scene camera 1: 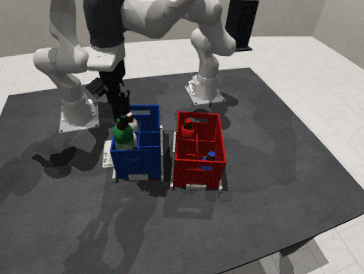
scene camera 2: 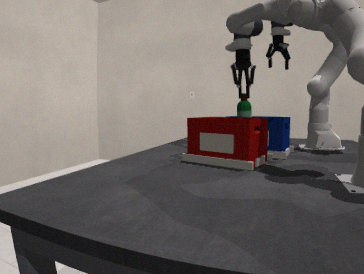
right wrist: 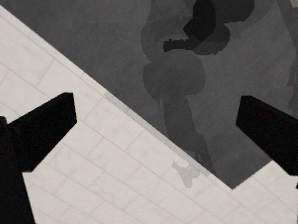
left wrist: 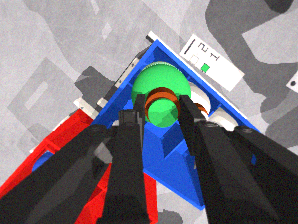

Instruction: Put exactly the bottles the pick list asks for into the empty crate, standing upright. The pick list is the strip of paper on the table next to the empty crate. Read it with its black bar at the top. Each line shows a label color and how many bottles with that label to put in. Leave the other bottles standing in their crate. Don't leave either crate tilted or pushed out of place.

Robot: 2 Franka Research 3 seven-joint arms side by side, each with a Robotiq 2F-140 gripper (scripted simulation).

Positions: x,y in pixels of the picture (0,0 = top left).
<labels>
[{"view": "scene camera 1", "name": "my left gripper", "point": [121,124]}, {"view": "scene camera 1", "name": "red crate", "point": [208,137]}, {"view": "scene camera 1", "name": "blue crate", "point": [147,159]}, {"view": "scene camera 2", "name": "red crate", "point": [234,138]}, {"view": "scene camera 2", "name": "blue crate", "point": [278,138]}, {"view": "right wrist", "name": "my right gripper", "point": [157,109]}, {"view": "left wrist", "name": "my left gripper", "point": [161,107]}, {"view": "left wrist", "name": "blue crate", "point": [166,158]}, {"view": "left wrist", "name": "green bottle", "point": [161,82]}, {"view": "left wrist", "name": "pick list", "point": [197,52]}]
</labels>
